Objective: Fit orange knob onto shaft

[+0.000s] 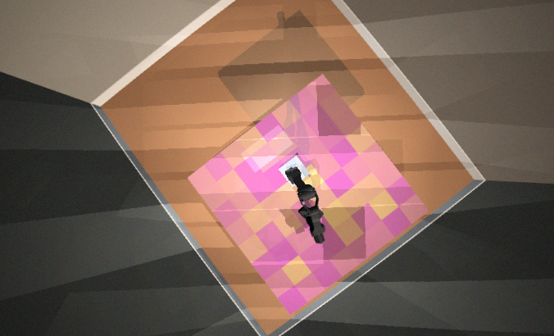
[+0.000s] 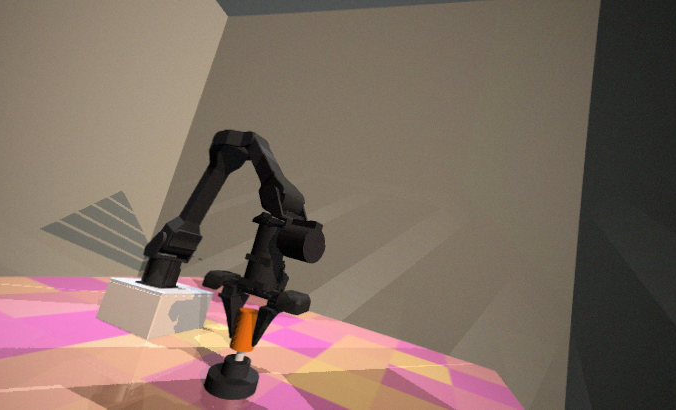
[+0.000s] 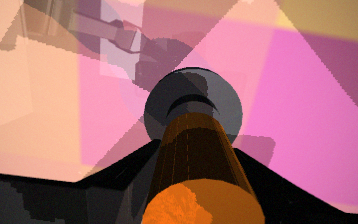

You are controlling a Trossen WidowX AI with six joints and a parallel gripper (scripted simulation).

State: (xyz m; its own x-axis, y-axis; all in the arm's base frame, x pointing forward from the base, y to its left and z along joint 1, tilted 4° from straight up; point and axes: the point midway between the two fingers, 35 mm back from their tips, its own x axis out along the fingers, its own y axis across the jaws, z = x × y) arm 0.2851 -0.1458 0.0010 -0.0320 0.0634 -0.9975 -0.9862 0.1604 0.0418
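Right now the dark round pedestal is 40 mm below my gripper tip. From my gripper tip the other things lie so: orange knob (30 mm above).
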